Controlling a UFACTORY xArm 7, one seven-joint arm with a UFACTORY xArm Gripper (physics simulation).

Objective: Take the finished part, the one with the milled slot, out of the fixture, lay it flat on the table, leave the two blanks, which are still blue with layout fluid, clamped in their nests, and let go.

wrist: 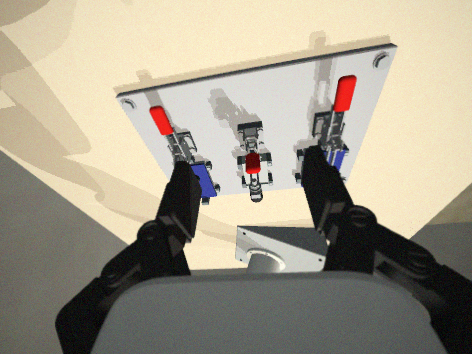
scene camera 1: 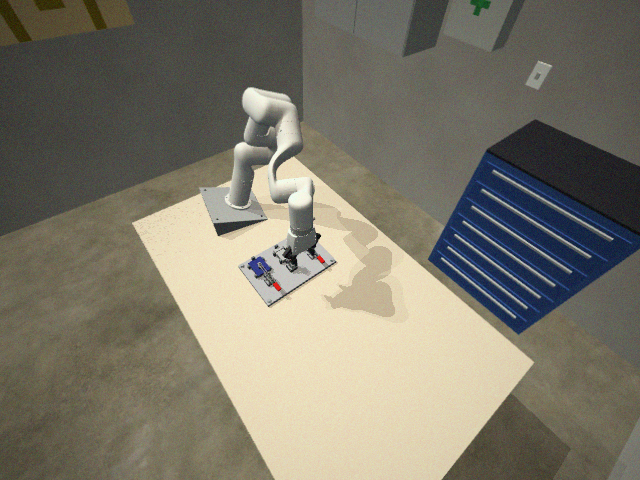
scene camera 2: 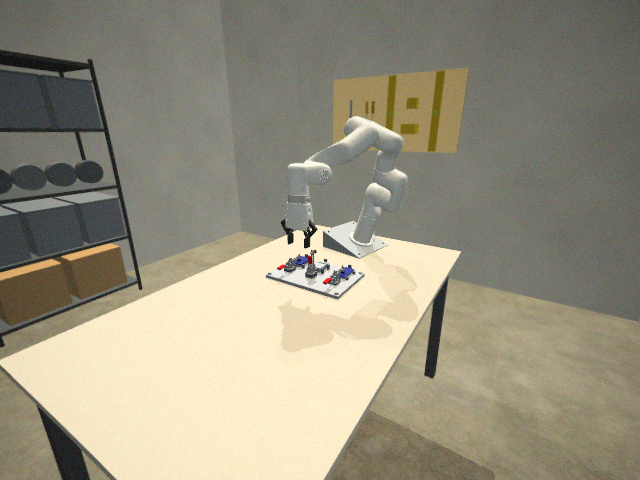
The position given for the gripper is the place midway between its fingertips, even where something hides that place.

In view: the gripper (scene camera 2: 298, 245) and a fixture plate (scene camera 1: 308, 268).
The gripper is seen too in the wrist view (wrist: 247, 169) and in scene camera 1 (scene camera 1: 302, 258). The fixture plate is seen too in the wrist view (wrist: 285, 96) and in scene camera 2 (scene camera 2: 297, 278).
